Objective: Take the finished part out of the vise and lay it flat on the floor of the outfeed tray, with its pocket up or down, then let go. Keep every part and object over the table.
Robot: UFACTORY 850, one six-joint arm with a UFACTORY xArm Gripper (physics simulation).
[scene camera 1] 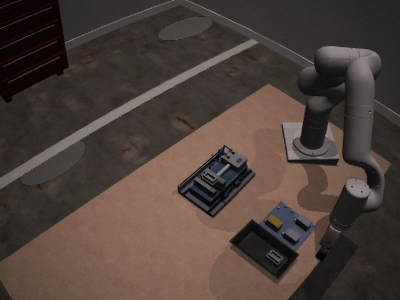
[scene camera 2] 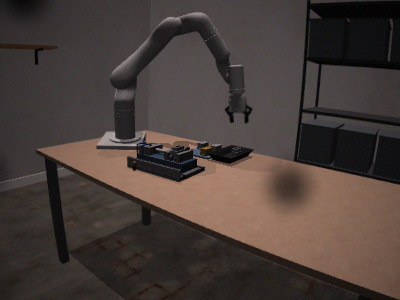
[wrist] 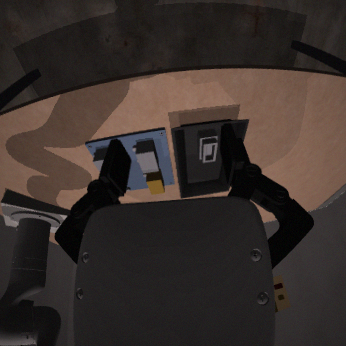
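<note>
The vise (scene camera 1: pixel 197 191) (scene camera 2: pixel 175 162) stands in a dark-railed base mid-table. A grey part with a pocket (scene camera 1: pixel 211 176) sits at its jaws; in scene camera 2 it is too small to tell its seating. The outfeed tray (scene camera 1: pixel 252 246) (scene camera 2: pixel 227 156) (wrist: pixel 192 177) is black and shallow. Another grey pocketed part (scene camera 1: pixel 274 257) (wrist: pixel 208 149) lies in it, pocket up, towards one end. My gripper (scene camera 1: pixel 323 251) (scene camera 2: pixel 239 119) (wrist: pixel 170 142) is open and empty. It hangs high above the table at the tray's side, away from the vise; the wrist view shows the tray and blue plate below it.
A blue plate (scene camera 1: pixel 290 220) (wrist: pixel 125 139) beside the tray bears two grey blocks (scene camera 1: pixel 291 235) (wrist: pixel 147 160) and a yellow block (scene camera 1: pixel 274 222) (wrist: pixel 155 186). Blue fittings (scene camera 1: pixel 226 149) rise at the vise's end. The robot's base plate (scene camera 1: pixel 291 150) (scene camera 2: pixel 105 142) stands near the table's corner.
</note>
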